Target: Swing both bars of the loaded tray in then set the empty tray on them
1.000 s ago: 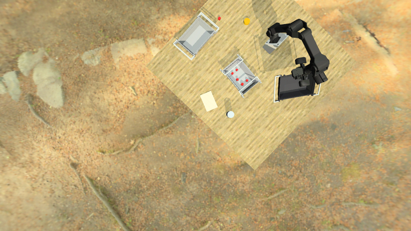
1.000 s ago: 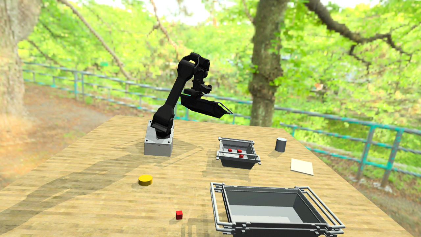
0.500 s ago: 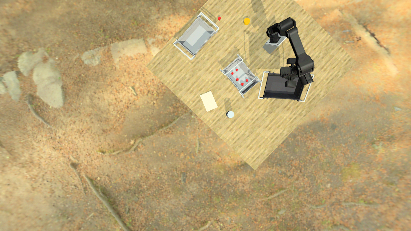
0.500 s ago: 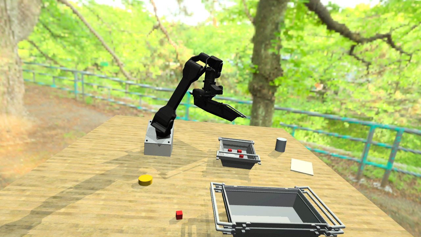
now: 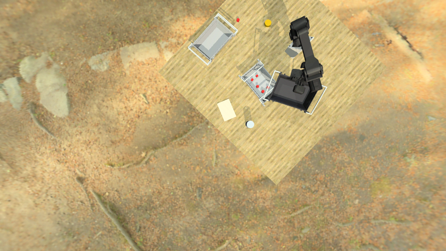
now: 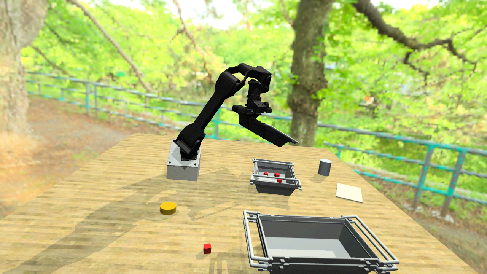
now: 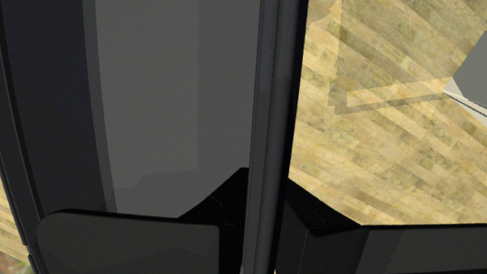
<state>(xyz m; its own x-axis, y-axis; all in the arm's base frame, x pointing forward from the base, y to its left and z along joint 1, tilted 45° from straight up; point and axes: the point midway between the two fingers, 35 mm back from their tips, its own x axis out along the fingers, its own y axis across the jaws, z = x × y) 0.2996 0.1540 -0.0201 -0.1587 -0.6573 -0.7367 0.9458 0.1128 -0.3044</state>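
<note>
Right now the dark tray is 8 cm ahead of my gripper tip and 2 cm to the left of it. From my gripper tip the other things lie so: cream card (40 cm ahead, 27 cm to the right, 21 cm below); then grey cylinder (39 cm ahead, 7 cm to the right, 17 cm below); then yellow disc (34 cm behind, 40 cm to the right, 20 cm below).
</note>
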